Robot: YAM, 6 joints.
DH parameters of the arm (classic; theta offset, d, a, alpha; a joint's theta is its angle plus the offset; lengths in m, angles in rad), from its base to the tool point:
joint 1: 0 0.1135 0.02 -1.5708
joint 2: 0 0 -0.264 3.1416
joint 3: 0.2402 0 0.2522 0
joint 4: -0.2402 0 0.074 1.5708
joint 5: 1.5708 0 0 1.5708
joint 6: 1.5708 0.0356 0 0
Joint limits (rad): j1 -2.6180..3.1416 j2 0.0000..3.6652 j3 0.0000..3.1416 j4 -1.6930..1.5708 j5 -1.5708..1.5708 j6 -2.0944..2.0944
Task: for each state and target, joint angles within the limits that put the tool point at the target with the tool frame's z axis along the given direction. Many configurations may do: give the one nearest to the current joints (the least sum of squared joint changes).
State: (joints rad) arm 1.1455 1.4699 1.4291 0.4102 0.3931 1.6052
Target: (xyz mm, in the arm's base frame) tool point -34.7 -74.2 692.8 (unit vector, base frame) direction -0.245 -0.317 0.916
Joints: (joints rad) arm 1.1792 1.0910 2.1709 0.8902 -0.1057 1.6052
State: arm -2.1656 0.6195 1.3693 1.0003 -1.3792 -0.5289
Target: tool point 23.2 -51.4 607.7 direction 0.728 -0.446 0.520
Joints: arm -1.6474 0.8894 1.6431 0.1749 -0.8637 -0.5289
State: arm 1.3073 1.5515 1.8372 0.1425 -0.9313 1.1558
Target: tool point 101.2 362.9 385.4 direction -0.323 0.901 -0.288
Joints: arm 1.2424 1.6173 1.5565 -0.3065 -0.6392 1.1558
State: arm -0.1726 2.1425 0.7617 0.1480 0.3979 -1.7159
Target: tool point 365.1 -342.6 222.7 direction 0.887 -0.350 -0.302
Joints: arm -0.7803 2.1300 1.5682 0.2301 -0.3846 -1.7159
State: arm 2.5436 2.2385 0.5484 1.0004 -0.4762 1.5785
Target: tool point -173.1 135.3 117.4 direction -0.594 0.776 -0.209
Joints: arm 2.5252 1.5942 0.1389 1.2350 0.2942 1.5785
